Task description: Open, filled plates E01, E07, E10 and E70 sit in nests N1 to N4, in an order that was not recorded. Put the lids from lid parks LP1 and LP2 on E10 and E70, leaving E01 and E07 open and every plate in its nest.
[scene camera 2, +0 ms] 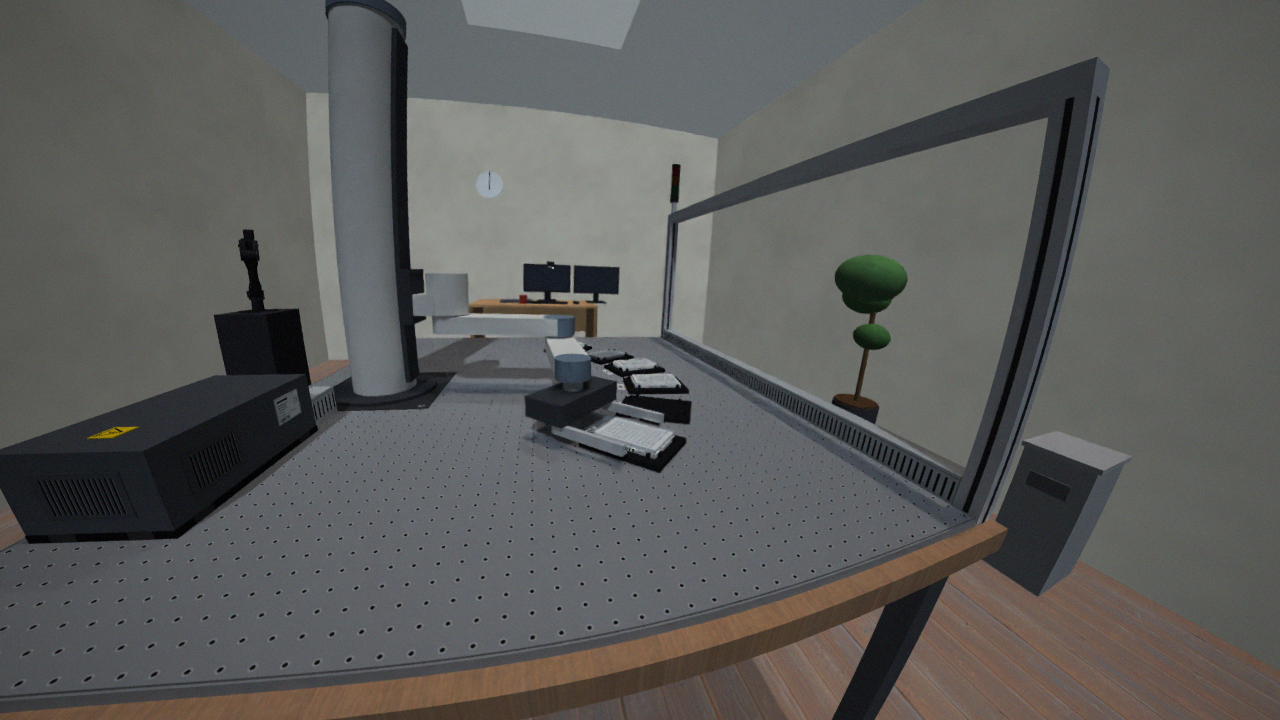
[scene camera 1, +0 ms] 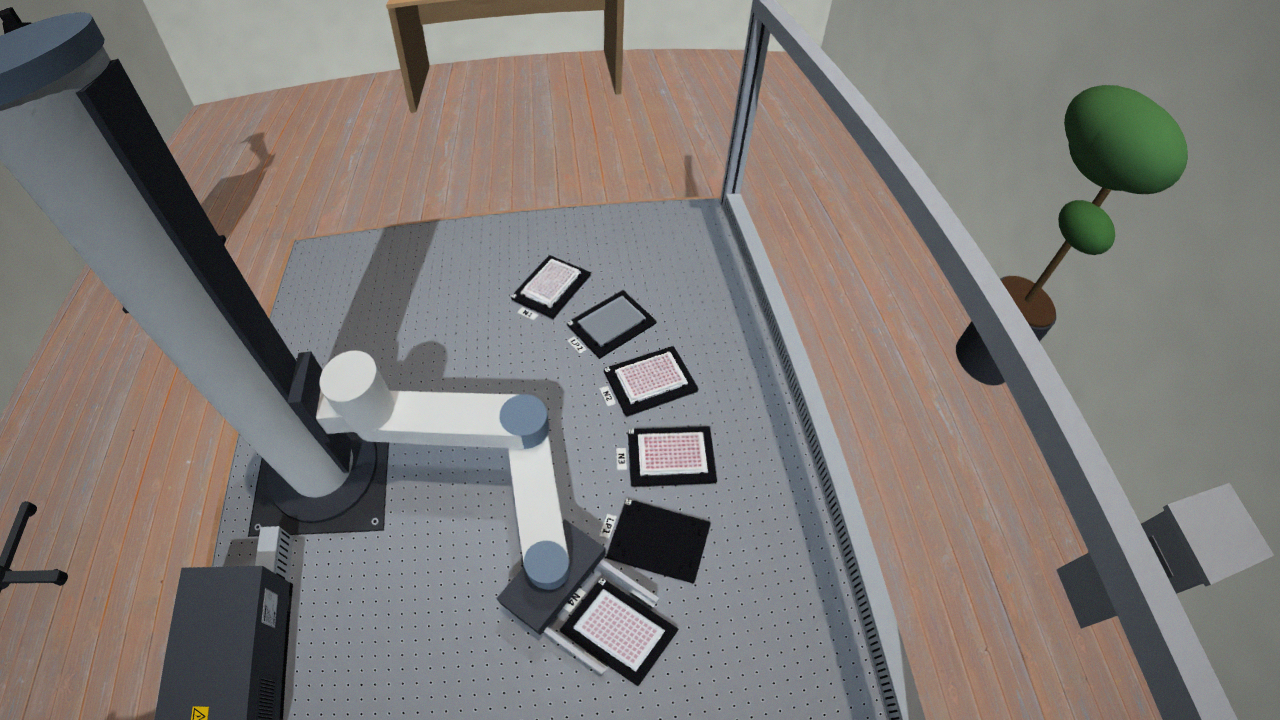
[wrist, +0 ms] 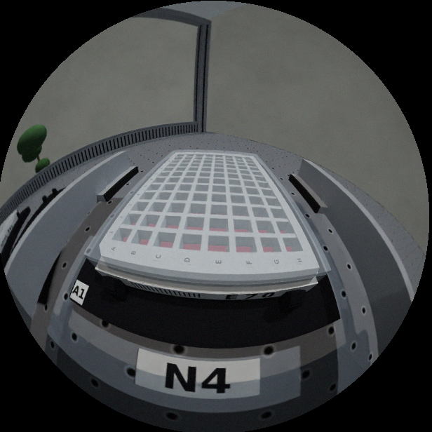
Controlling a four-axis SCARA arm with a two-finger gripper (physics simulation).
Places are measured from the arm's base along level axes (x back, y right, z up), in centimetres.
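Pixels of known places: gripper, fingertip midpoint: [scene camera 2: 645, 433] [scene camera 1: 630, 636]; arm's base, origin of the base link: [scene camera 2: 387, 393] [scene camera 1: 323, 468].
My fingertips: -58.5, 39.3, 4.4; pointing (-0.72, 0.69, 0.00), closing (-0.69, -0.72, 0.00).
Observation:
Ahead of a thing's pixels: the offset from my fingertips to its top centre, as dx, dy, dz. "*": to the spot under its first point. Level surfaces: height alone.
My gripper [scene camera 1: 631, 634] [scene camera 2: 644, 436] [wrist: 213, 157] is open, its fingers apart on both sides of plate E70 @(+1.7, -1.6, -0.3) [scene camera 1: 615, 624] [scene camera 2: 631, 436] [wrist: 215, 210]. E70 sits in nest N4 @(* -0.3, +6.9, -1.9) [scene camera 1: 638, 677] [wrist: 215, 322]; its label reads in the wrist view. A clear lid [wrist: 323, 257] lies over E70, its edge showing around the plate. Lid park LP1 @(-7.8, -17.3, -1.2) [scene camera 1: 658, 540] [scene camera 2: 657, 409] is bare black. A grey clear lid @(-5.8, -68.7, -1.4) [scene camera 1: 612, 320] lies in lid park LP2. Open plates stand in N1 @(+7.1, -81.8, -0.5) [scene camera 1: 551, 281], N2 @(-12.0, -52.2, -0.5) [scene camera 1: 651, 375] [scene camera 2: 634, 365] and N3 @(-13.1, -34.1, -0.5) [scene camera 1: 672, 452] [scene camera 2: 655, 381]; their labels are unreadable.
The arm's column [scene camera 1: 205, 268] [scene camera 2: 371, 197] stands at the left of the perforated table @(dz -3.1) [scene camera 1: 429, 626] [scene camera 2: 429, 537]. A dark control box [scene camera 1: 223, 635] [scene camera 2: 161, 447] is beside it. A framed guard [scene camera 1: 805, 394] [scene camera 2: 805, 389] runs along the right. LP1 lies right beside N4.

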